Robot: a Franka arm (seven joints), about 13 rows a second.
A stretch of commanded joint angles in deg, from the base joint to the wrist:
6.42, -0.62, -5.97, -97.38, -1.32, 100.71, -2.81
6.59, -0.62, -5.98, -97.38, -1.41, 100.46, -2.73
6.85, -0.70, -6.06, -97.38, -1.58, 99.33, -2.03
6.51, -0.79, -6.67, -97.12, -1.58, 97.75, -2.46
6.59, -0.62, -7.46, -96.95, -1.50, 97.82, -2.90
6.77, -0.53, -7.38, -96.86, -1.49, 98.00, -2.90
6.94, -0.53, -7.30, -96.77, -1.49, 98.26, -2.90
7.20, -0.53, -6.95, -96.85, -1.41, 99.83, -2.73
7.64, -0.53, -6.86, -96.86, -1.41, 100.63, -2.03
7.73, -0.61, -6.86, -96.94, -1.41, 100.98, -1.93
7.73, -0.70, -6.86, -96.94, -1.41, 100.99, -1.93
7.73, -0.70, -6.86, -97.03, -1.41, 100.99, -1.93
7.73, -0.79, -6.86, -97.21, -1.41, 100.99, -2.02
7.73, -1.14, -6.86, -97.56, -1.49, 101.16, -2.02
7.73, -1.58, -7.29, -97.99, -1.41, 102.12, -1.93
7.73, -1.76, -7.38, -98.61, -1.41, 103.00, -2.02
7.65, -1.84, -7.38, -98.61, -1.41, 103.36, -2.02
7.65, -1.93, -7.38, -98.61, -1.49, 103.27, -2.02
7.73, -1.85, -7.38, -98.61, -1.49, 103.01, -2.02
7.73, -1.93, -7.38, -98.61, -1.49, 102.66, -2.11
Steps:
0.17, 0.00, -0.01, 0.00, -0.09, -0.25, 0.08
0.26, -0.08, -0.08, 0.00, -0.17, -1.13, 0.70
-0.34, -0.09, -0.61, 0.26, 0.00, -1.58, -0.43
0.08, 0.17, -0.79, 0.17, 0.08, 0.07, -0.44
0.18, 0.09, 0.08, 0.09, 0.01, 0.18, 0.00
0.17, 0.00, 0.08, 0.09, 0.00, 0.26, 0.00
0.26, 0.00, 0.35, -0.08, 0.08, 1.57, 0.17
0.44, 0.00, 0.09, -0.01, 0.00, 0.80, 0.70
0.09, -0.08, 0.00, -0.08, 0.00, 0.35, 0.10
0.00, -0.09, 0.00, 0.00, 0.00, 0.01, 0.00
0.00, 0.00, 0.00, -0.09, 0.00, 0.00, 0.00
0.00, -0.09, 0.00, -0.18, 0.00, 0.00, -0.09
0.00, -0.35, 0.00, -0.35, -0.08, 0.17, 0.00
0.00, -0.44, -0.43, -0.43, 0.08, 0.96, 0.09
0.00, -0.18, -0.09, -0.62, 0.00, 0.88, -0.09
-0.08, -0.08, 0.00, 0.00, 0.00, 0.36, 0.00
0.00, -0.09, 0.00, 0.00, -0.08, -0.09, 0.00
0.08, 0.08, 0.00, 0.00, 0.00, -0.26, 0.00
0.00, -0.08, 0.00, 0.00, 0.00, -0.35, -0.09

